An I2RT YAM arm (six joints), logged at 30 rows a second.
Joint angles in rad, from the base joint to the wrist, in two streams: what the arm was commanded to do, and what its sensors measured. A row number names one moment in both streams.
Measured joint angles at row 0: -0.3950 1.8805 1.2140 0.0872 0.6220 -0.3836
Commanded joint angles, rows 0 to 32: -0.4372 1.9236 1.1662 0.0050 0.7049 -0.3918; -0.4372 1.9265 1.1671 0.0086 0.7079 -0.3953; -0.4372 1.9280 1.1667 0.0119 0.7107 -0.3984; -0.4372 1.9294 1.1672 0.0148 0.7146 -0.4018; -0.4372 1.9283 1.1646 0.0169 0.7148 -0.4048; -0.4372 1.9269 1.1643 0.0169 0.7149 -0.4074; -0.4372 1.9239 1.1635 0.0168 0.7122 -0.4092; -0.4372 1.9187 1.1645 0.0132 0.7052 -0.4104; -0.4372 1.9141 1.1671 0.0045 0.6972 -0.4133; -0.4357 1.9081 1.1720 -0.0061 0.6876 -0.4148; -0.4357 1.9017 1.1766 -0.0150 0.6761 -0.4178; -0.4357 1.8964 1.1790 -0.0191 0.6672 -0.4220; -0.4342 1.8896 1.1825 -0.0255 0.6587 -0.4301; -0.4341 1.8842 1.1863 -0.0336 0.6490 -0.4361; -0.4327 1.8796 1.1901 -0.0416 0.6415 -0.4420; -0.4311 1.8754 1.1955 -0.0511 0.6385 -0.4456; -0.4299 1.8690 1.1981 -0.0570 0.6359 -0.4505; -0.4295 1.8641 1.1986 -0.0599 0.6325 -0.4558; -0.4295 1.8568 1.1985 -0.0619 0.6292 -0.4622; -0.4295 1.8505 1.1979 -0.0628 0.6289 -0.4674; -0.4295 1.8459 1.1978 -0.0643 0.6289 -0.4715; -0.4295 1.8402 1.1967 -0.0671 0.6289 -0.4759; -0.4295 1.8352 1.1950 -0.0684 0.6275 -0.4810; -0.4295 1.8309 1.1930 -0.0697 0.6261 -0.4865; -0.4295 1.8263 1.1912 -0.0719 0.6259 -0.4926; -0.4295 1.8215 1.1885 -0.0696 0.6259 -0.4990; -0.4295 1.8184 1.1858 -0.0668 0.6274 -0.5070; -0.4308 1.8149 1.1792 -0.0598 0.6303 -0.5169; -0.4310 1.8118 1.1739 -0.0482 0.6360 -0.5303; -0.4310 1.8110 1.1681 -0.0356 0.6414 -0.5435; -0.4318 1.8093 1.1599 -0.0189 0.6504 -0.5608; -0.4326 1.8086 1.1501 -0.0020 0.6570 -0.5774; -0.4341 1.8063 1.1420 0.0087 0.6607 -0.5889
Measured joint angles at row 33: -0.4015 1.8263 1.1797 0.0319 0.5728 -0.5228
